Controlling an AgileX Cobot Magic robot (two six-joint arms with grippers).
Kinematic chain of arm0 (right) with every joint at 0, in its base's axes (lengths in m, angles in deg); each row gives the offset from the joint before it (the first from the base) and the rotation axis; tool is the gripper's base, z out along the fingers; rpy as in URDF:
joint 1: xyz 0 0 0.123 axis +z
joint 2: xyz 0 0 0 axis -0.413 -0.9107 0
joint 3: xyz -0.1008 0.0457 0.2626 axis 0.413 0.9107 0
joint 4: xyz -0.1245 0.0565 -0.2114 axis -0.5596 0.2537 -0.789
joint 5: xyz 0 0 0 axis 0.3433 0.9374 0.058
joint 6: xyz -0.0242 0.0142 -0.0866 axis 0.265 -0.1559 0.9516
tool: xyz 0 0 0 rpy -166.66 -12.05 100.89
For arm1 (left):
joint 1: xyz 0 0 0.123 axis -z
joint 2: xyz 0 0 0 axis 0.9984 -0.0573 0
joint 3: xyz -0.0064 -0.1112 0.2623 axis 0.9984 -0.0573 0
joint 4: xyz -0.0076 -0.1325 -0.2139 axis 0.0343 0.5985 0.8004
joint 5: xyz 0 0 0 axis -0.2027 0.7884 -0.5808
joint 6: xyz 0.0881 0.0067 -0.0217 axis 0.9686 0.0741 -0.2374
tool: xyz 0 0 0 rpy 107.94 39.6 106.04
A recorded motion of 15 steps. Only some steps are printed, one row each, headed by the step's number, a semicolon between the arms.
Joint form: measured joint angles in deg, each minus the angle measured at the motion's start. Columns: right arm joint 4, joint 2, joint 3, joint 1, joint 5, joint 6; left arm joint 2, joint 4, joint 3, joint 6, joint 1, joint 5.
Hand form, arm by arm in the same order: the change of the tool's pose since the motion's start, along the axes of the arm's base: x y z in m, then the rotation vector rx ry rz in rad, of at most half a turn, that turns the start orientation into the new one. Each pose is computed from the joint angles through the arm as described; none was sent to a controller.
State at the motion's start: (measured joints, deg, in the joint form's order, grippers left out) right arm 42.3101 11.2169 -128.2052 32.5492 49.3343 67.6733; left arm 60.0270 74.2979 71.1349 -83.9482 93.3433 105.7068
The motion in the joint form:
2: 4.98 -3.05 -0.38 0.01 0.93 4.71; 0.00 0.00 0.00 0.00 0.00 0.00
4: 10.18 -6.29 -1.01 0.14 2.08 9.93; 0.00 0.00 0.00 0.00 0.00 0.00
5: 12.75 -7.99 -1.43 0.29 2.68 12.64; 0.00 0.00 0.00 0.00 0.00 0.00
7: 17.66 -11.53 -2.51 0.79 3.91 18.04; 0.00 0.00 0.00 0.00 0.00 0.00
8: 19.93 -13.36 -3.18 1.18 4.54 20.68; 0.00 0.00 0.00 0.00 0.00 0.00
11: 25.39 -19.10 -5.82 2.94 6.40 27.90; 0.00 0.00 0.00 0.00 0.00 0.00
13: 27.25 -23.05 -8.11 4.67 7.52 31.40; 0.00 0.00 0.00 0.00 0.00 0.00
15: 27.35 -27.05 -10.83 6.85 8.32 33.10; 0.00 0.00 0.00 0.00 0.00 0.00
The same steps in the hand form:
2: 0.0132 0.0058 -0.0057 0.0030 0.0341 0.0439; 0.0000 0.0000 0.0000 0.0000 0.0000 0.0000
4: 0.0267 0.0123 -0.0111 0.0049 0.0621 0.0946; 0.0000 0.0000 0.0000 0.0000 0.0000 0.0000
5: 0.0336 0.0159 -0.0135 0.0051 0.0731 0.1218; 0.0000 0.0000 0.0000 0.0000 0.0000 0.0000
7: 0.0476 0.0239 -0.0181 0.0045 0.0897 0.1788; 0.0000 0.0000 0.0000 0.0000 0.0000 0.0000
8: 0.0547 0.0284 -0.0202 0.0031 0.0953 0.2089; 0.0000 0.0000 0.0000 0.0000 0.0000 0.0000
11: 0.0760 0.0443 -0.0261 -0.0103 0.1038 0.3033; 0.0000 0.0000 0.0000 0.0000 0.0000 0.0000
13: 0.0898 0.0574 -0.0301 -0.0293 0.1084 0.3670; 0.0000 0.0000 0.0000 0.0000 0.0000 0.0000
15: 0.1030 0.0725 -0.0345 -0.0539 0.1188 0.4258; 0.0000 0.0000 0.0000 0.0000 0.0000 0.0000

